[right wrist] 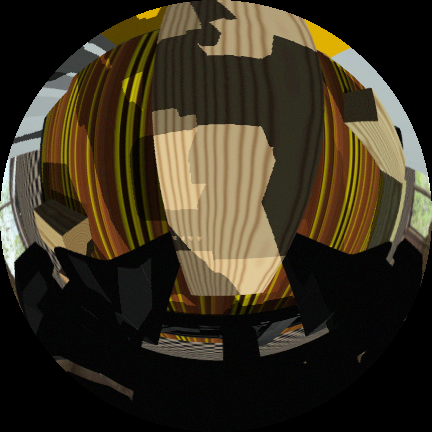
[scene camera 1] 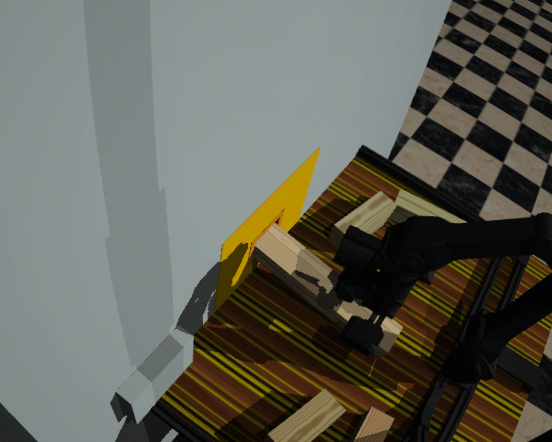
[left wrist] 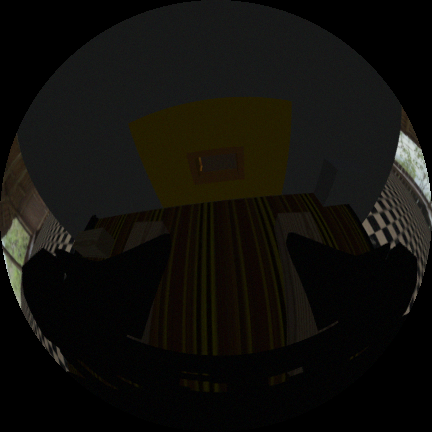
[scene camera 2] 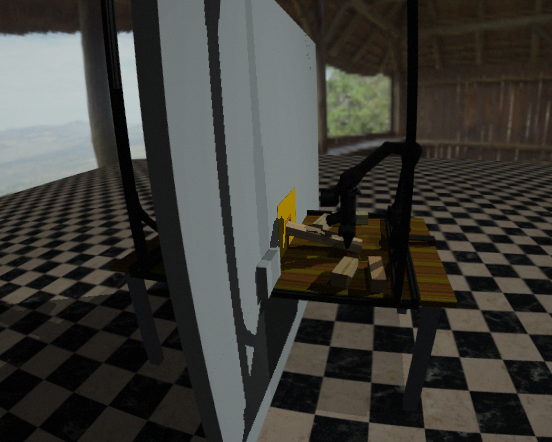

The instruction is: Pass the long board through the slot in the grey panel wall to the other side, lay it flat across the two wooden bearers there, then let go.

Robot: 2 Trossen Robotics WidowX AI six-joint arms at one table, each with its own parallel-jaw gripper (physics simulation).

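Frame: origin at the left arm's base, x right, y back, z down, level; metres.
Seen in the pictures: left gripper, fingertip midpoint: (left wrist: 230,239); right gripper, fingertip midpoint: (right wrist: 230,232) (scene camera 1: 367,326) (scene camera 2: 347,244); right arm's base at its link origin: (right wrist: 238,331) (scene camera 1: 463,370).
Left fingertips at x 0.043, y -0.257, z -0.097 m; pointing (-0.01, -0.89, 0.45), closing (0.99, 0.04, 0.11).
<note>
A point is followed by its place in that frame.
The long board (scene camera 1: 282,246) @(x 0.035, y -0.518, z -0.069 m) (scene camera 2: 300,229) @(x 0.063, y -0.538, z -0.065 m) (right wrist: 225,175) @(x 0.041, y -0.673, z -0.035 m) slants up to the orange-edged slot (left wrist: 220,177) @(x 0.040, y -0.430, z -0.040 m) in the grey panel wall (scene camera 1: 225,100) @(x 0.205, y -0.482, z -0.469 m) (scene camera 2: 280,125) @(x 0.086, y -0.483, z -0.455 m) (left wrist: 215,50) @(x 0.061, y -0.432, z -0.277 m). Its wall end is at the slot, higher than its near end. My right gripper (scene camera 1: 356,311) (right wrist: 230,232) @(x 0.033, y -0.715, z -0.002 m) is shut on the board near the near end. In the left wrist view a dim grey surface shows inside the slot; I cannot tell how far the board reaches in. Beyond the wall, my left gripper (left wrist: 230,239) @(x 0.043, y -0.257, z -0.097 m) is open and empty, above and between two wooden bearers (left wrist: 145,228) @(x -0.099, y -0.341, z -0.019 m) (left wrist: 295,225) @(x 0.147, y -0.316, z -0.019 m).
A yellow panel (scene camera 1: 295,190) @(x -0.041, y -0.483, z -0.124 m) (left wrist: 170,135) @(x -0.031, y -0.432, z -0.138 m) surrounds the slot. Loose wooden blocks (scene camera 1: 362,215) @(x -0.159, y -0.588, z -0.031 m) (scene camera 1: 307,417) @(x 0.252, y -0.720, z -0.028 m) (scene camera 1: 375,425) @(x 0.199, y -0.819, z -0.025 m) lie on the striped table on the right arm's side. A grey block (scene camera 1: 162,367) @(x 0.340, y -0.509, z -0.081 m) (scene camera 2: 270,265) @(x 0.376, y -0.513, z -0.069 m) juts at the wall's edge. Another block (left wrist: 94,242) @(x -0.228, y -0.307, z -0.028 m) is beyond the left bearer.
</note>
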